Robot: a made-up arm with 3 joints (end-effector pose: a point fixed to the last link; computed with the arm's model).
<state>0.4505 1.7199 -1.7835</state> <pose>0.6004 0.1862 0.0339 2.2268 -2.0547 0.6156</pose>
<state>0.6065 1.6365 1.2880</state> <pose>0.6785 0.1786 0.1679 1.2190 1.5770 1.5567</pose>
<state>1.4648 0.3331 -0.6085</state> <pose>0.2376 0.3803 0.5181 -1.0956 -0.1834 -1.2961</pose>
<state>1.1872 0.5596 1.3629</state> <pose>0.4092 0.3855 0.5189 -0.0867 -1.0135 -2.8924</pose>
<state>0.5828 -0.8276 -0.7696</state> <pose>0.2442 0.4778 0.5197 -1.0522 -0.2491 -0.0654</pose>
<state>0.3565 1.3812 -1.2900</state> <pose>0.6004 0.2669 -0.0102 -2.7300 1.3723 -0.7150</pose>
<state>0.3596 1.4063 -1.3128</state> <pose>0.6005 0.2598 -0.0091 2.7047 -1.4071 0.7130</pose>
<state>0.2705 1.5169 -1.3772</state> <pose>0.5943 0.2192 -0.0397 2.5218 -1.4388 0.6418</pose>
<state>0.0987 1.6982 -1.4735</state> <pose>0.5742 0.1489 -0.0813 2.2135 -1.4274 0.5576</pose>
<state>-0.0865 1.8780 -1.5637</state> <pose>0.5473 0.0803 -0.1031 1.9134 -1.3582 0.5190</pose>
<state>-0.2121 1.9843 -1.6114</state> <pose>0.5291 0.0413 -0.1083 1.7395 -1.2812 0.5100</pose>
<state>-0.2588 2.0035 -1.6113</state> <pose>0.5223 0.0314 -0.1127 1.7018 -1.2374 0.4986</pose>
